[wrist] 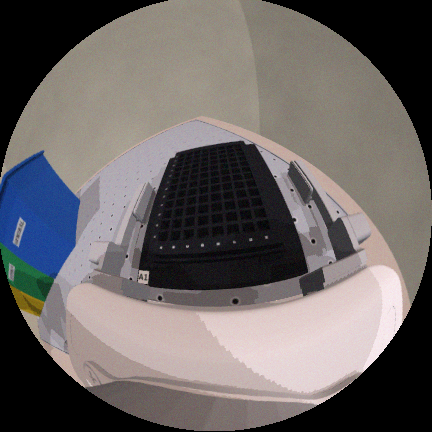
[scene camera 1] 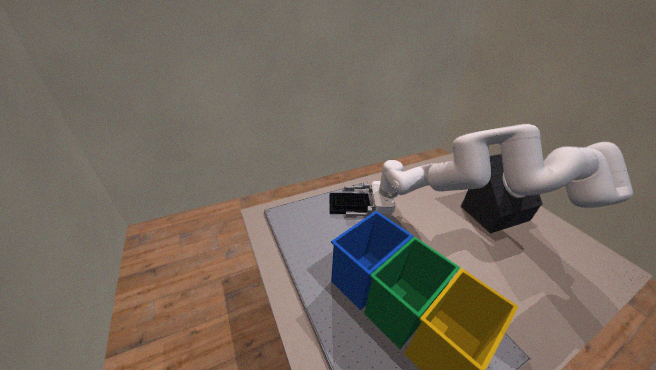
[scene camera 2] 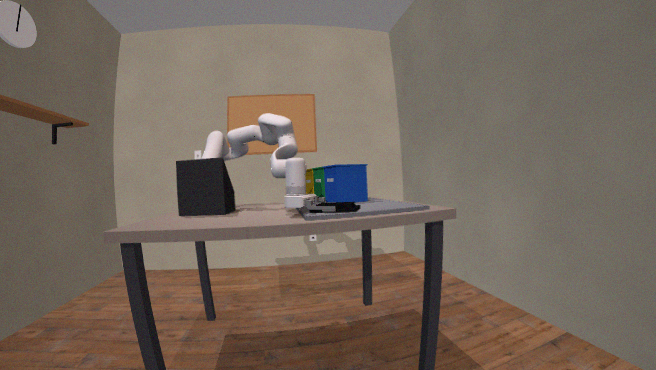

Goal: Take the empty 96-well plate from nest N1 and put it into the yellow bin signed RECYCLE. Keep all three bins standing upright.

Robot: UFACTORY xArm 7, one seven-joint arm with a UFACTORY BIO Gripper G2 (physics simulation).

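Places are measured from the arm's base along level axes (x left, y back, z up), in metres.
Pixels of known places: end effector, tool point: [wrist: 218, 188] [scene camera 1: 350, 200] [scene camera 2: 334, 206]; arm's base, origin of the base link: [scene camera 2: 205, 177].
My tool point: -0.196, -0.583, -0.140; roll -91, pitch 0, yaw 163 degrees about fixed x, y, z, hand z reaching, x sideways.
Note:
For each thing: its middle in the pictures, then the offset to it from my tool point, as dx, dy, dz. Level surfaces: height alone.
- black 96-well plate, body centre: [wrist: 210, 183] [scene camera 2: 335, 205] [scene camera 1: 350, 200] +0.005, -0.003, +0.005
- yellow bin, body centre: [scene camera 1: 456, 331] [scene camera 2: 322, 184] +0.578, +0.045, +0.076
- green bin, body centre: [scene camera 1: 407, 292] [scene camera 2: 332, 184] +0.460, -0.014, +0.076
- blue bin, body centre: [wrist: 37, 211] [scene camera 1: 368, 259] [scene camera 2: 345, 183] +0.341, -0.072, +0.076
- grey board, its level: dz -0.014
The black 96-well plate [scene camera 1: 349, 201] [wrist: 215, 195] sits flat on the grey perforated board, low in its nest; the nest's own edges are hard to tell from the plate. My gripper [wrist: 222, 192] is open, low over the board, with one finger on each side of the plate and a gap between each finger and the plate's long sides. The corner label A1 shows near the palm in the wrist view. The yellow bin [scene camera 1: 467, 320] [wrist: 27, 301] stands upright at the near end of the row of bins, open at the top. Its sign is not readable here.
The green bin [scene camera 1: 415, 275] [scene camera 2: 319, 181] and the blue bin [scene camera 1: 372, 241] [scene camera 2: 346, 183] [wrist: 40, 215] stand upright in a row with the yellow one, on the grey board [scene camera 1: 295, 235]. The blue bin is nearest the gripper. The black arm base [scene camera 1: 500, 210] [scene camera 2: 201, 187] stands behind.

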